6 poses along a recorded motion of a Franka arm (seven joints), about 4.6 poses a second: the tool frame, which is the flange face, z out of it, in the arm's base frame.
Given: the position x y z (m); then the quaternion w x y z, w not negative.
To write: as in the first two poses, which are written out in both.
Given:
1: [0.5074 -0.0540 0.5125 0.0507 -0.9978 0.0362 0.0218]
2: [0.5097 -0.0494 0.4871 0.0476 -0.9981 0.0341 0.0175]
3: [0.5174 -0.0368 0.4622 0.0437 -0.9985 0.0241 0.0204]
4: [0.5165 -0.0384 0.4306 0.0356 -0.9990 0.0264 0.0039]
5: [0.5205 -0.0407 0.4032 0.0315 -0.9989 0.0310 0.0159]
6: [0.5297 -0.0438 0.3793 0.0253 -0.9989 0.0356 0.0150]
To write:
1: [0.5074 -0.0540 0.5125 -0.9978 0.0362 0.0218 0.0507]
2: [0.5097 -0.0494 0.4871 -0.9981 0.0341 0.0175 0.0476]
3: [0.5174 -0.0368 0.4622 -0.9985 0.0241 0.0204 0.0437]
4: [0.5165 -0.0384 0.4306 -0.9990 0.0264 0.0039 0.0356]
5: [0.5205 -0.0407 0.4032 -0.9989 0.0310 0.0159 0.0315]
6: [0.5297 -0.0438 0.3793 -0.9989 0.0356 0.0150 0.0253]
